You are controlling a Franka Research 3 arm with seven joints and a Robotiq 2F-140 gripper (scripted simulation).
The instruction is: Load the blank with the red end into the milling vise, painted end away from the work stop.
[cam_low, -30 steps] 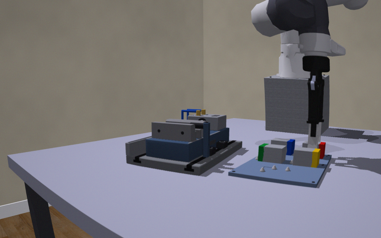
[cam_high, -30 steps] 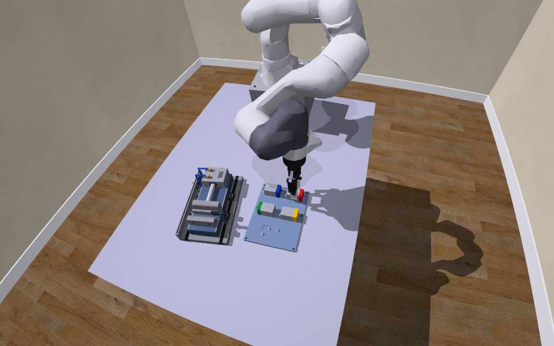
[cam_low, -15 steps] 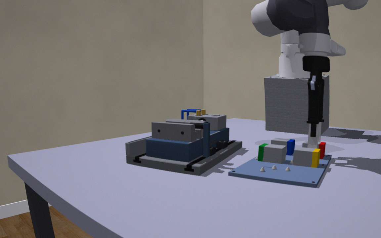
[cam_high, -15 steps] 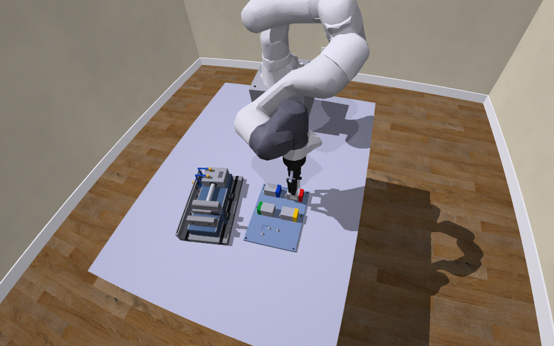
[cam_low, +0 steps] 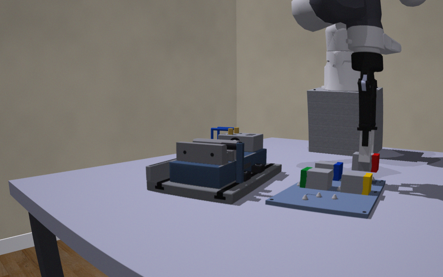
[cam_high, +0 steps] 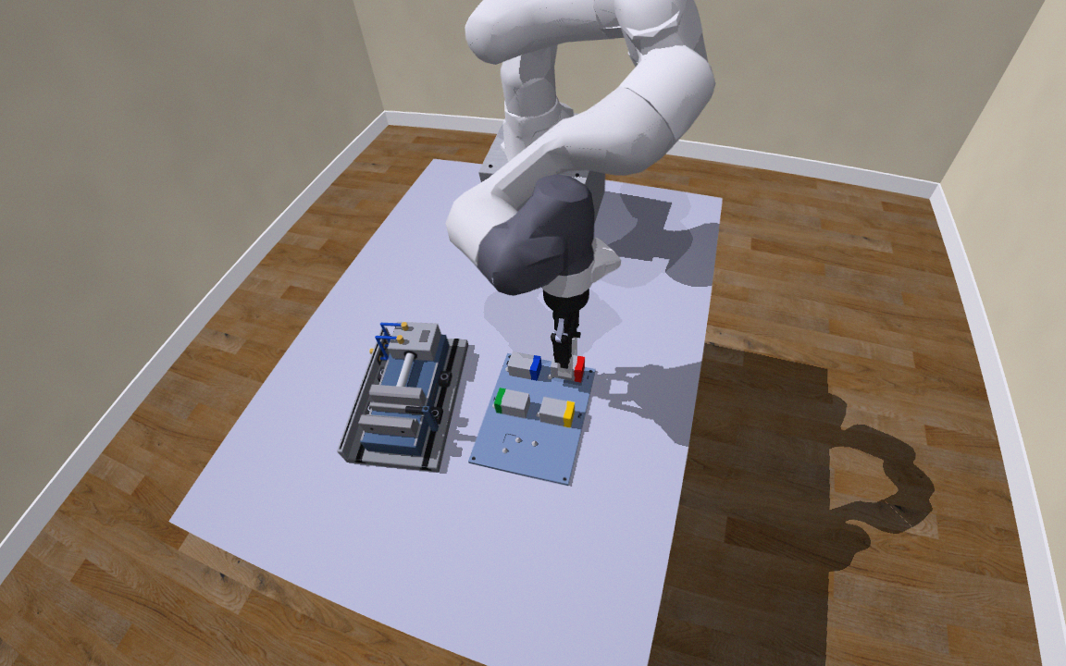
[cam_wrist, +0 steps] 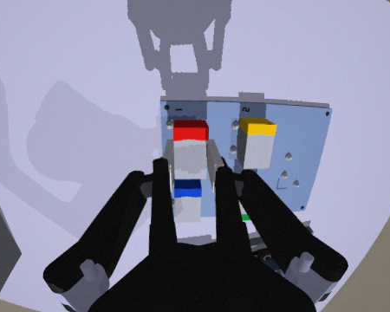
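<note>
The yellow-ended blank lies 9 cm ahead of my hand, 6 cm below it and 1 cm to the left of it. From my hand the other things lie so: blue infeed plate 10 cm ahead, 9 cm below, 3 cm to the right; then blue-ended blank 9 cm to the right, 6 cm below, 1 cm ahead; then red-ended blank 4 cm below.
</note>
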